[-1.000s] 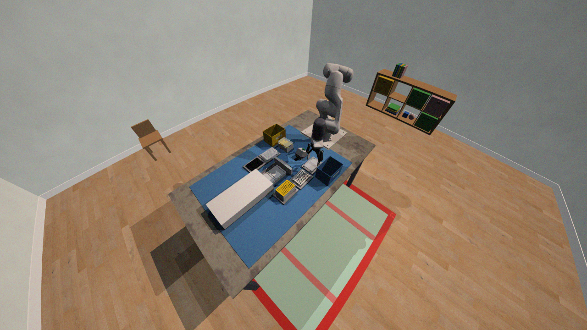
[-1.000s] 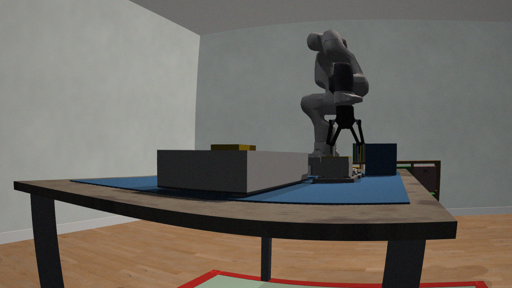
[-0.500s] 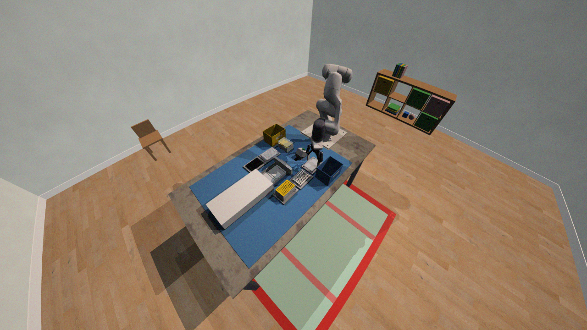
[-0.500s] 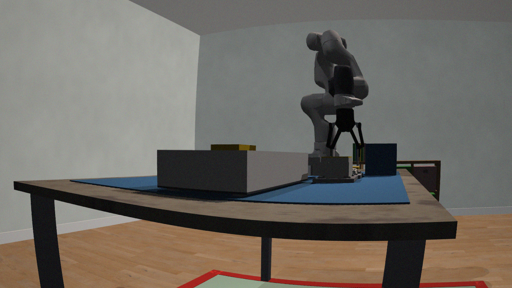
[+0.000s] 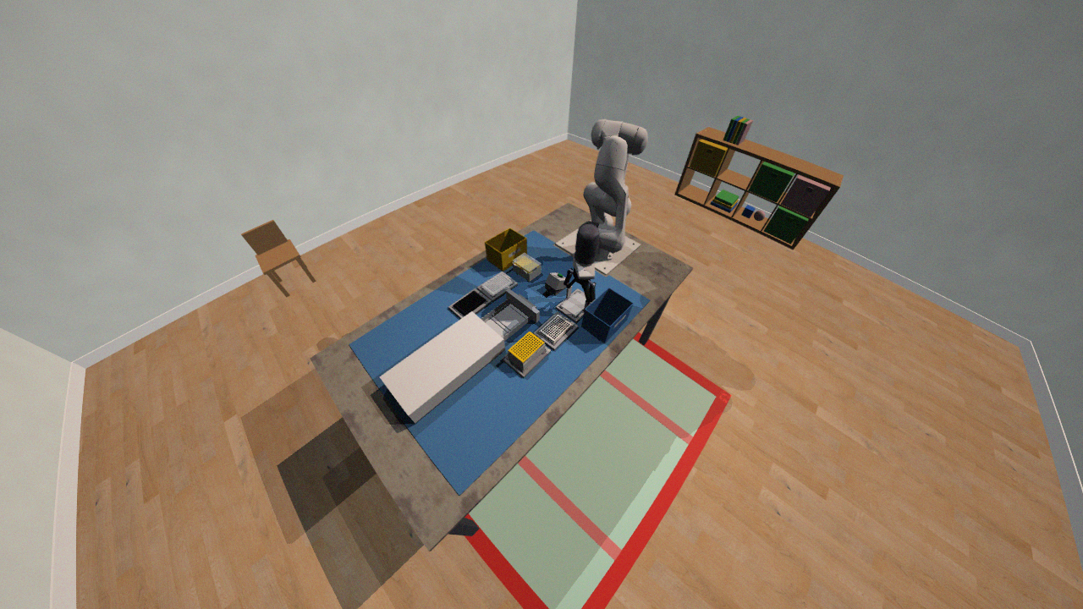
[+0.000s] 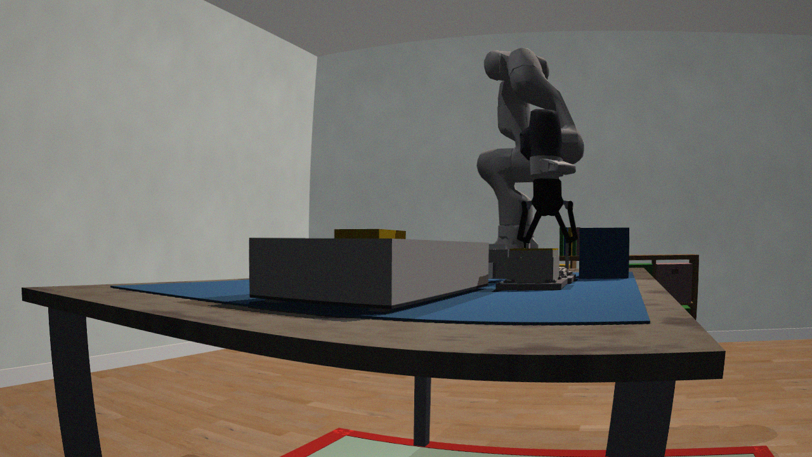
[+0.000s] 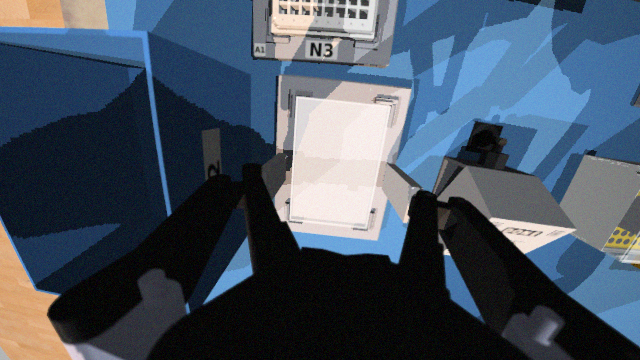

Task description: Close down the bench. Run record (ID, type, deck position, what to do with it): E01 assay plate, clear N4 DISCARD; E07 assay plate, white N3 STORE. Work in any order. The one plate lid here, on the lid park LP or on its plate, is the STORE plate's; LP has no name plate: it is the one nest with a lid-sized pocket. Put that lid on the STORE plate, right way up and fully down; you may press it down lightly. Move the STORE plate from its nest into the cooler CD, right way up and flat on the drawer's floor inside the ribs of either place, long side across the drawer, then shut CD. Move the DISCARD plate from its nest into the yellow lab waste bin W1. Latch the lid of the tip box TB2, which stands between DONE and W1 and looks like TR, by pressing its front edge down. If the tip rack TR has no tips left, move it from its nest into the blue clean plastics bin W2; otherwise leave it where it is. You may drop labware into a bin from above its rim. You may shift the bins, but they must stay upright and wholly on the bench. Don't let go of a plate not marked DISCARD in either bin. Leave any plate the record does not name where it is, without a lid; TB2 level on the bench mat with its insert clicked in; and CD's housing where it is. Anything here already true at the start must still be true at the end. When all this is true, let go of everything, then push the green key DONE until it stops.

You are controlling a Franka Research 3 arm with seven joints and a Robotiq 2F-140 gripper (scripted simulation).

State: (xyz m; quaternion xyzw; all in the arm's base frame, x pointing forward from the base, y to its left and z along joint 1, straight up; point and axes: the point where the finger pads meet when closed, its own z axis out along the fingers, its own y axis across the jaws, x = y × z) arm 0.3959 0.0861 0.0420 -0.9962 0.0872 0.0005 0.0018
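Right now the plate lid is 30 mm below my hand. From my hand the other things lie so: lid park nest: 40 mm below; then blue bin W2: 160 mm to the left, 20 mm ahead; then white plate: 180 mm ahead, 20 mm below, 10 mm to the right.
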